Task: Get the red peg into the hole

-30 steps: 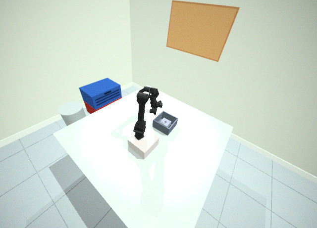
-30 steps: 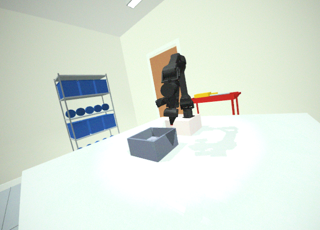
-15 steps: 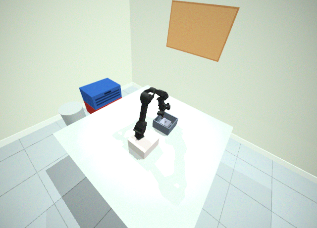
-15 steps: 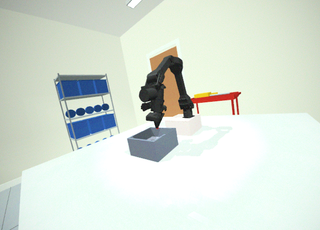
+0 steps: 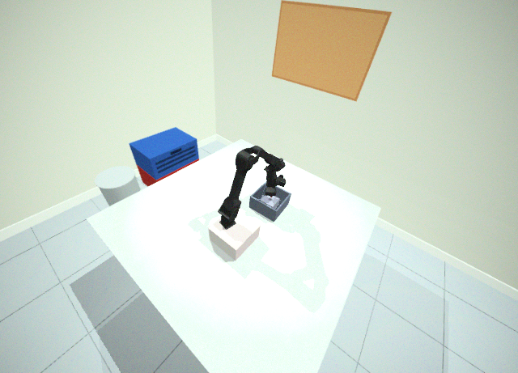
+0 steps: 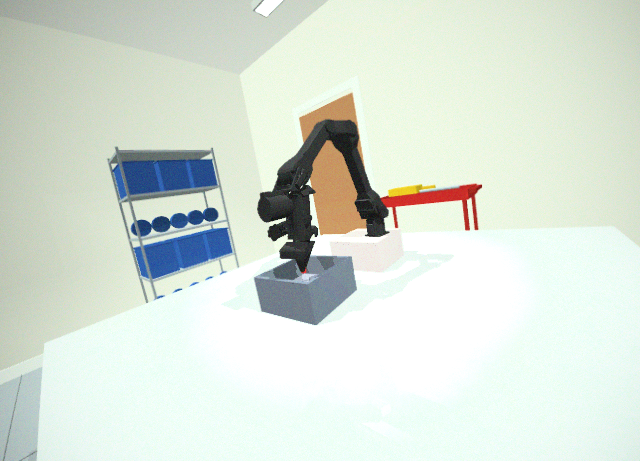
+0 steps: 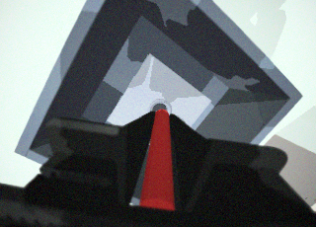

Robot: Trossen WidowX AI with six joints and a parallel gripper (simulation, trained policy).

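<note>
Right now the pale plate is 4 cm below my gripper tip. Round my gripper tip: red peg: 1 cm to the left, 3 cm above; then grey box: 6 cm below.
</note>
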